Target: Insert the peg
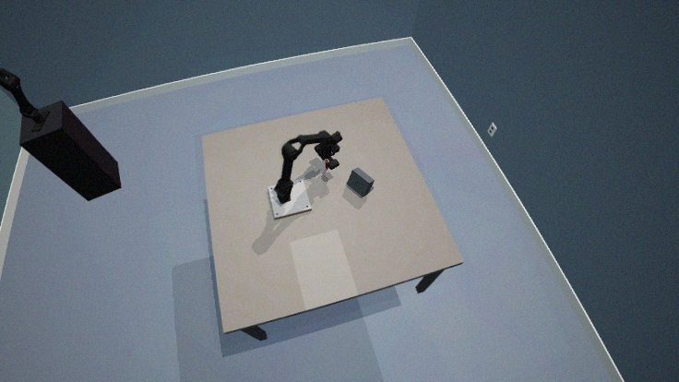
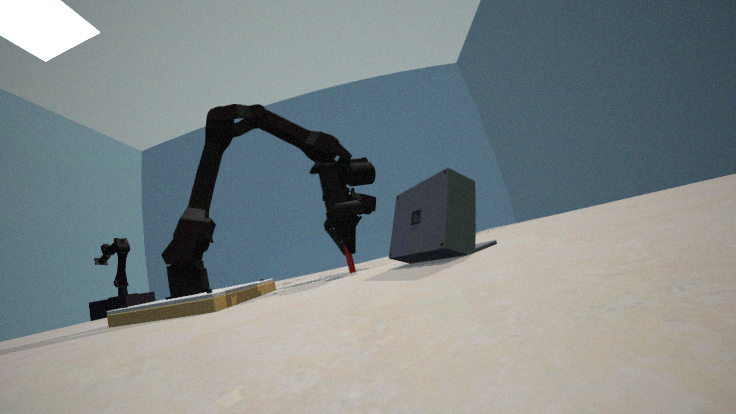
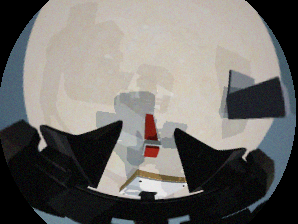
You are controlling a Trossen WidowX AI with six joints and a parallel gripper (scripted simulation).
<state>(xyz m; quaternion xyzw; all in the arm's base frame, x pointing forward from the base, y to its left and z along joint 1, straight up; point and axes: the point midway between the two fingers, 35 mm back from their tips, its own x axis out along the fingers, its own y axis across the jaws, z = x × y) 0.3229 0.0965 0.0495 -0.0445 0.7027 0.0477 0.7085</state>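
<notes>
My gripper tip is 2 cm below the red peg. Also, from my gripper tip: sloped panel 21 cm to the right, 11 cm ahead, 2 cm above.
</notes>
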